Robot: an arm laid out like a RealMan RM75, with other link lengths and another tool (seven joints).
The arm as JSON. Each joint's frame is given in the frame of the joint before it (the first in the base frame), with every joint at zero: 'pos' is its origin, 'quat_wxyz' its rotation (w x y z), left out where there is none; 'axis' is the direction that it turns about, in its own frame. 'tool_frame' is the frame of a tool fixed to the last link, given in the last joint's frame.
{
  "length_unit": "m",
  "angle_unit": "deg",
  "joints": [
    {
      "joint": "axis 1",
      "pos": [
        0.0,
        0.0,
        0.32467
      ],
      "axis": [
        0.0,
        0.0,
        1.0
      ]
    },
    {
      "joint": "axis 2",
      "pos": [
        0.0,
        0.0,
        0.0
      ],
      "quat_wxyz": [
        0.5,
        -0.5,
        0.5,
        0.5
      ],
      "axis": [
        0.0,
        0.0,
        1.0
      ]
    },
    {
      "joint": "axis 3",
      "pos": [
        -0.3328,
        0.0,
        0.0
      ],
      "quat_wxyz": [
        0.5,
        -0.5,
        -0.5,
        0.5
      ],
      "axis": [
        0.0,
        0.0,
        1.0
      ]
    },
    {
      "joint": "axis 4",
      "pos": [
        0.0,
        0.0,
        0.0
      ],
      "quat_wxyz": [
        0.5,
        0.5,
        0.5,
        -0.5
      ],
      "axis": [
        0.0,
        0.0,
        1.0
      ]
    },
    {
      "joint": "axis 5",
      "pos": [
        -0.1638,
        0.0,
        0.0
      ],
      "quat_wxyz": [
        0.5,
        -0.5,
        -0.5,
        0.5
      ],
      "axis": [
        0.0,
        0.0,
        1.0
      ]
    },
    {
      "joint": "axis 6",
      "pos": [
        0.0,
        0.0,
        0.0
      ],
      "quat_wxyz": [
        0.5,
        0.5,
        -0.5,
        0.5
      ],
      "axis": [
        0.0,
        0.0,
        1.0
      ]
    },
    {
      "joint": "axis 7",
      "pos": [
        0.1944,
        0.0,
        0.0
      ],
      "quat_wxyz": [
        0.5,
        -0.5,
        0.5,
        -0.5
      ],
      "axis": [
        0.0,
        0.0,
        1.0
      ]
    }
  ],
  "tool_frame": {
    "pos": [
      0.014,
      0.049,
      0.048
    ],
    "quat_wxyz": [
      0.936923,
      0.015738,
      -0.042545,
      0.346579
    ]
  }
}
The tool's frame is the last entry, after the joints.
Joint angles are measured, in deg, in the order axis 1, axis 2, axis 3, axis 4, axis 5, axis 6, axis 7. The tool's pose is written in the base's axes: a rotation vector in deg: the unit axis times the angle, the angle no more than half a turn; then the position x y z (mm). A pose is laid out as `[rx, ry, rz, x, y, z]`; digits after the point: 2 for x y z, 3 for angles.
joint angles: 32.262 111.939 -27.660 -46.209 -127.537 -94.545 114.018
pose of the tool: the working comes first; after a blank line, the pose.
Where each joint sits with the arm in this pose, in the base's axes (m; each line is computed from the numbers above, not from the rounded line before):
axis 1: 0.0000 0.0000 0.3247
axis 2: 0.0000 0.0000 0.3247
axis 3: 0.2610 0.1648 0.2003
axis 4: 0.2610 0.1648 0.2003
axis 5: 0.3537 0.2882 0.2551
axis 6: 0.3537 0.2882 0.2551
axis 7: 0.3141 0.3732 0.0848
the tool: 0.3379 0.4310 0.0533

[-115.261, -104.810, -6.322, 337.89, 430.96, 53.32]
